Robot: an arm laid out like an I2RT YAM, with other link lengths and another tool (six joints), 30 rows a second.
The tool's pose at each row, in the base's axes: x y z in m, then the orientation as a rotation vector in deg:
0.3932, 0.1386, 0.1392, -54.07, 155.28, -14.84
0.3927, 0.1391, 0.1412, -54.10, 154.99, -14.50
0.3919, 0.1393, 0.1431, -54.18, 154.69, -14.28
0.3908, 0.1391, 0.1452, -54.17, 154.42, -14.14
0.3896, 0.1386, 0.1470, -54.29, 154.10, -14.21
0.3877, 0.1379, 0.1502, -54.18, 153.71, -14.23
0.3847, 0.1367, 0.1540, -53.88, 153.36, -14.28
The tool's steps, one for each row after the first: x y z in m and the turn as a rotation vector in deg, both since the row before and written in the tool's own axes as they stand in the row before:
-0.0003, 0.0002, -0.0021, -0.12, -0.35, -0.03
0.0001, 0.0001, -0.0021, -0.05, -0.32, -0.08
0.0005, 0.0000, -0.0023, 0.01, -0.29, -0.02
0.0009, -0.0001, -0.0020, 0.13, -0.24, -0.14
0.0012, -0.0002, -0.0036, 0.17, -0.37, 0.01
0.0022, -0.0001, -0.0045, 0.21, -0.36, 0.14

